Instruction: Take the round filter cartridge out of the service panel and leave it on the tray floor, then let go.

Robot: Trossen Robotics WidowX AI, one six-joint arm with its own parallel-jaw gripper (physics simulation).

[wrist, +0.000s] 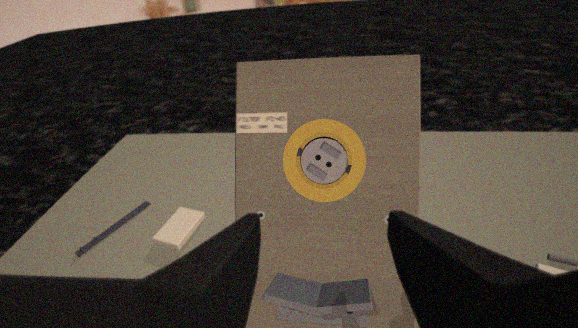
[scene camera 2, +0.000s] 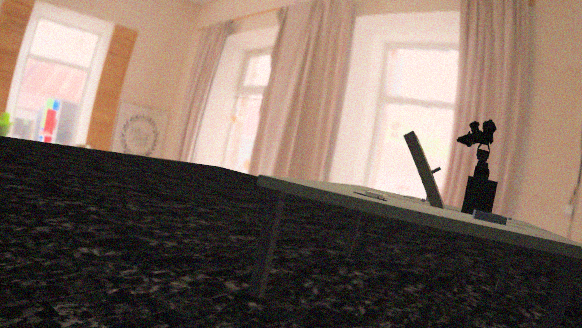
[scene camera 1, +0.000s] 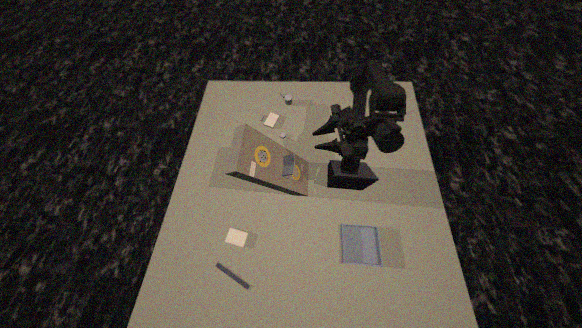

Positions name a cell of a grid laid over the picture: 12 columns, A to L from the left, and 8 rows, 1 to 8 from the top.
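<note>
The gripper (scene camera 1: G4) is visible, and the wrist view shows the gripper (wrist: G6) too. A round grey filter cartridge (wrist: G4) can be seen, as can a white label (wrist: F3).
</note>
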